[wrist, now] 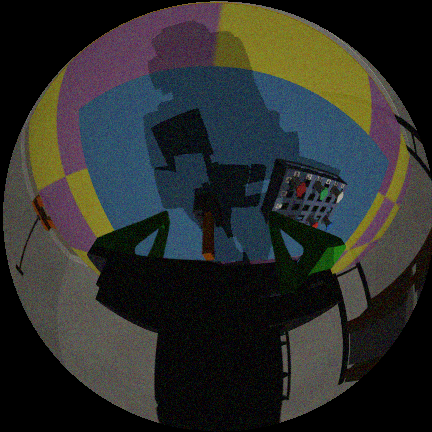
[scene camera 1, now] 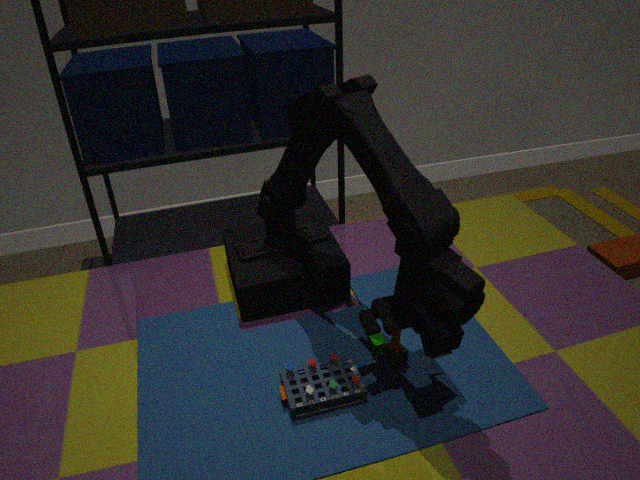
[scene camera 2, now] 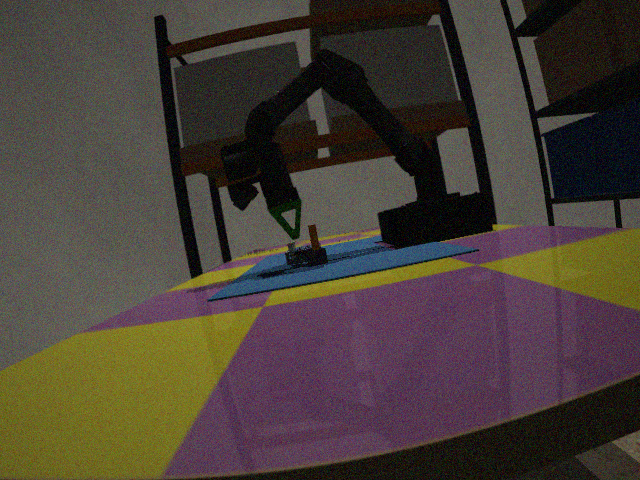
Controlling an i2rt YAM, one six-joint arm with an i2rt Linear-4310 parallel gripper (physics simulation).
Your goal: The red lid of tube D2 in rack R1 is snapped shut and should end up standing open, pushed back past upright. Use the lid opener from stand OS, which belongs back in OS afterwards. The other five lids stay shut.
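Rack R1 stands on the blue mat. D2's red lid looks shut in scene camera 1; in the wrist view my finger hides it. The other lids, red, white, green and blue, look shut too. The orange-handled lid opener stands upright in the dark stand OS. My gripper is open, low over the stand, with a green finger on each side of the handle in the wrist view. Shadow hides where handle and stand meet.
The blue mat lies on a yellow and purple checkered surface. The dark robot base stands at its back edge. The rack is beside the stand. Shelves with bins stand behind.
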